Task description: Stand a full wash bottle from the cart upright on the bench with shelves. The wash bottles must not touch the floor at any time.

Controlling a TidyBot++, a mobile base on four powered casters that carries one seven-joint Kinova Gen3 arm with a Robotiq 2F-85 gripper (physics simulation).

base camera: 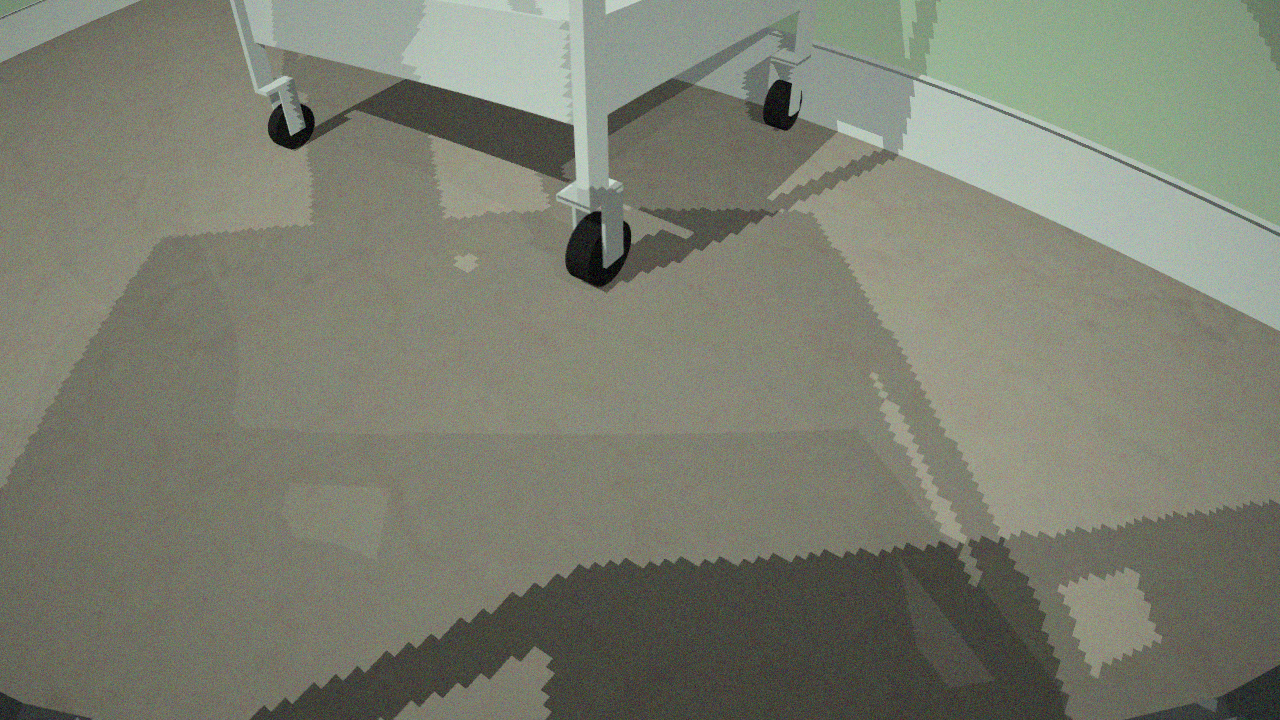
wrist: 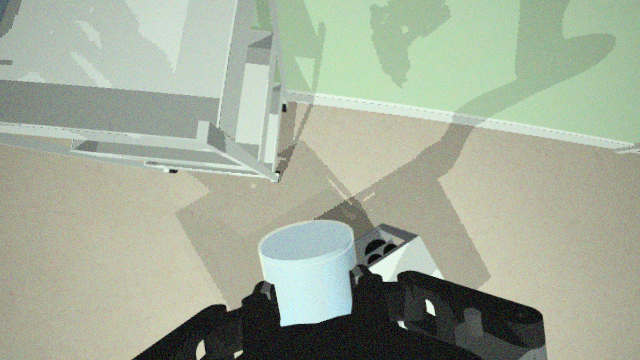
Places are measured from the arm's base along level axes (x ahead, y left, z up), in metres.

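Pixels of known places: gripper, fingertip midpoint: (wrist: 312,279).
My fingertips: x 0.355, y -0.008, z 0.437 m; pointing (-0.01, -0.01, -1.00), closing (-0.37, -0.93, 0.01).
Behind a point stands the place of what it marks.
My gripper (wrist: 312,279) @[x 0.355, y -0.008, z 0.436 m] is shut on a wash bottle (wrist: 307,267) @[x 0.375, y -0.014, z 0.475 m], a pale blue cylinder whose flat round end shows between the fingers in the wrist view. Its lower part is hidden by the gripper, so its nozzle does not show. The bottle is apart from the white cart (base camera: 590,98) @[x 0.496, y 0.017, z -0.241 m] (wrist: 100,106) @[x 0.663, y 0.155, z 0.266 m], which stands beyond it at the upper left in the wrist view. In the base view the cart's lower part and black casters show ahead. The bench with shelves does not show in either view.
A green wall (base camera: 1074,107) @[x 0.641, y -0.407, z -0.283 m] (wrist: 500,45) @[x 0.476, y -0.634, z 0.115 m] with a white skirting (base camera: 1056,165) @[x 0.629, y -0.400, z -0.340 m] runs behind and right of the cart. A white box (wrist: 412,257) with dark round shapes inside is right of the bottle. A dark blue thing (wrist: 6,15) @[x 0.866, y 0.222, z 0.275 m] shows at the wrist view's upper left corner.
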